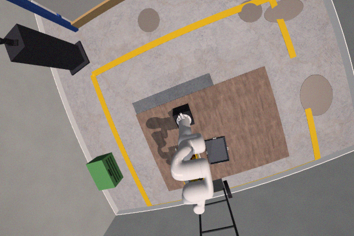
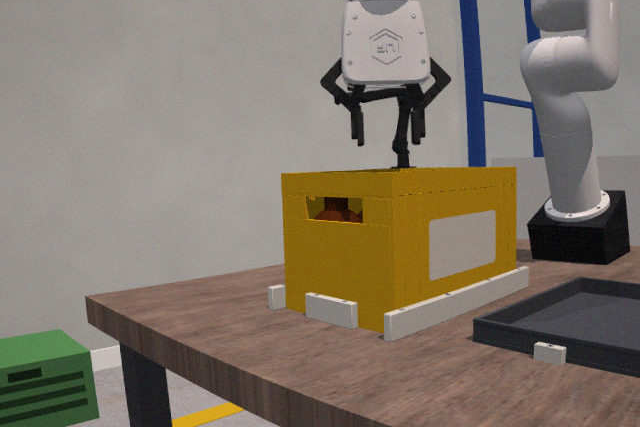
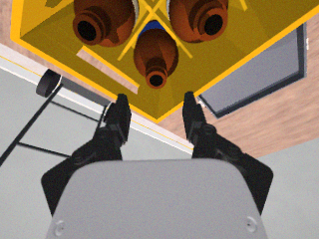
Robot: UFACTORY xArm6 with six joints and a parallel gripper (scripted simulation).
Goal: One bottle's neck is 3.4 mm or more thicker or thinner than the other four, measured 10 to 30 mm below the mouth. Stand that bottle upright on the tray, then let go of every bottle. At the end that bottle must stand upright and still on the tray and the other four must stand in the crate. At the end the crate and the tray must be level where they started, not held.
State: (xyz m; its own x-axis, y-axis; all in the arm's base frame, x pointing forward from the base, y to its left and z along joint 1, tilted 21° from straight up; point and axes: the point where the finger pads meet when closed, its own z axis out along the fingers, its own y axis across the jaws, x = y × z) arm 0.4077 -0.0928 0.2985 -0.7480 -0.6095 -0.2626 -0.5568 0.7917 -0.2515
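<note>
The yellow crate lies 140 mm below my hand, 90 mm behind it and 30 mm to the right of it. The rest, counted from my hand: dark tray (240 mm to the left, 210 mm below, 60 mm behind).
</note>
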